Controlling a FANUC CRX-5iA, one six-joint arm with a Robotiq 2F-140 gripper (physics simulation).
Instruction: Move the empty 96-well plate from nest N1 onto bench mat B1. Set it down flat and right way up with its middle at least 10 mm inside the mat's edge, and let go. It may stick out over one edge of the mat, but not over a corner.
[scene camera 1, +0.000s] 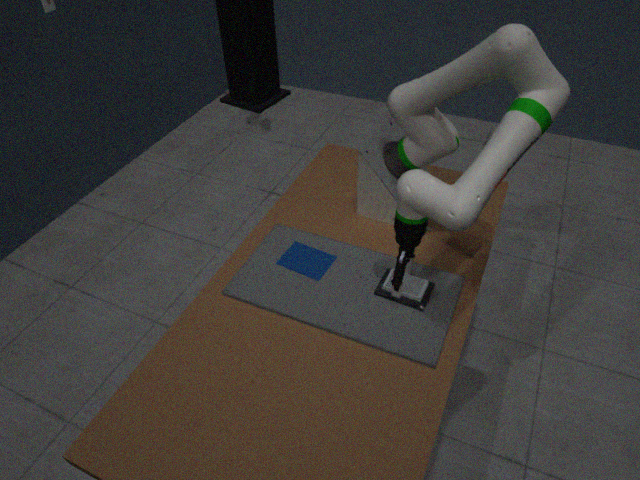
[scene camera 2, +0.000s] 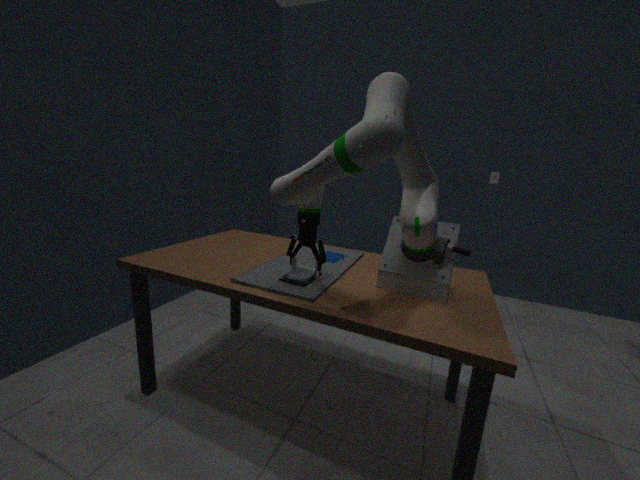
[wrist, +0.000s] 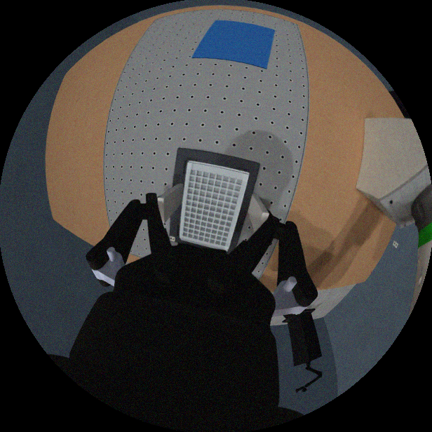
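Seen in the pictures: gripper, fingertip midpoint: (scene camera 1: 400, 284) (scene camera 2: 304, 275); arm's base, link origin: (scene camera 1: 396, 161) (scene camera 2: 419, 246).
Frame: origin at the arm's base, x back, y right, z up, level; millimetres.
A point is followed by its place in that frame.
The light grey 96-well plate (scene camera 1: 416, 287) {z -145, x -408, y -287 mm} (scene camera 2: 303, 273) {z -145, x -397, y -260 mm} (wrist: 214, 207) sits flat, wells up, in the dark nest N1 (scene camera 1: 427, 301) {z -162, x -429, y -336 mm} (scene camera 2: 297, 281) {z -160, x -386, y -317 mm} (wrist: 217, 154). My gripper (scene camera 1: 401, 281) {z -162, x -407, y -234 mm} (scene camera 2: 306, 268) {z -162, x -407, y -234 mm} (wrist: 215, 197) is open around the plate, pointing down. In the wrist view one pale finger pad stands at each long side of the plate, with a gap between pad and plate on both sides. The near end of the nest is partly hidden by the gripper body. The blue bench mat B1 (scene camera 1: 307, 260) {z -170, x -468, y 86 mm} (scene camera 2: 334, 256) {z -170, x -454, y 110 mm} (wrist: 237, 44) lies flat, with nothing on it.
Nest and mat are on a grey perforated board (scene camera 1: 330, 304) {z -172, x -590, y -84 mm} (scene camera 2: 263, 276) {z -170, x -542, y -347 mm} (wrist: 200, 100) on the wooden table (scene camera 1: 268, 382) {z -185, x -907, y -85 mm} (scene camera 2: 206, 253) {z -185, x -1012, y -271 mm} (wrist: 75, 150). The arm's pale base block (scene camera 1: 374, 191) {z -56, x -141, y 13 mm} (scene camera 2: 408, 284) {z -141, x -1, y -91 mm} (wrist: 387, 150) stands beside the board.
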